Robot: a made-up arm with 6 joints.
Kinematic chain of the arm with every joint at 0, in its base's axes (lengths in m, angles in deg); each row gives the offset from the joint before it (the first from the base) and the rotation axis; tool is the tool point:
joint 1: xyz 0 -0.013 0.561 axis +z
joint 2: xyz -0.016 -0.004 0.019 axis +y
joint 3: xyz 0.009 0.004 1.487 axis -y
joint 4: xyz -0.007 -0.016 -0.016 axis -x
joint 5: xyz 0.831 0.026 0 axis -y
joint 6: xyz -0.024 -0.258 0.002 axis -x
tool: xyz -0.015 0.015 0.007
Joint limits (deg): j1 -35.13..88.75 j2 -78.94..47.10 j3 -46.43..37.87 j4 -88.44..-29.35 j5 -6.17..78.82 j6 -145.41..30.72
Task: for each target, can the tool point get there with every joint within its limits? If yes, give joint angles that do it. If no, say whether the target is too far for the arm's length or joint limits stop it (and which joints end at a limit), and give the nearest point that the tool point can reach.
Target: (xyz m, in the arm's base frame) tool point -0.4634 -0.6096 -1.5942
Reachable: no: joint limits stop it (at a limit: joint 1, joint 2, joint 3, joint 5, joint 6) | nearest point 0.5695 -0.6279 0.7883 | short by 2.597 m
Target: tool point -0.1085 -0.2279 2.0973
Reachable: yes | joints 22.74 -37.72 -0.21 -45.45 35.10 5.37
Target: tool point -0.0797 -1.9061 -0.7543
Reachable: no: joint limits stop it (at a limit: joint 1, joint 2, joint 4, joint 5, joint 6) | nearest point 0.7436 -0.7980 0.7564 | short by 2.046 m
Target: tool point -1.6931 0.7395 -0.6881
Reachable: no: joint limits stop it (at a limit: joint 2, joint 3) | nearest point -0.6149 0.2603 1.0745 | short by 2.121 m
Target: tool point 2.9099 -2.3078 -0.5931
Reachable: no: too far | nearest point 1.3847 -1.0612 1.0401 | short by 2.559 m
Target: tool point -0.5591 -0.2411 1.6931
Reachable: yes | joints 2.77 -60.28 -20.75 -34.68 66.26 -129.75
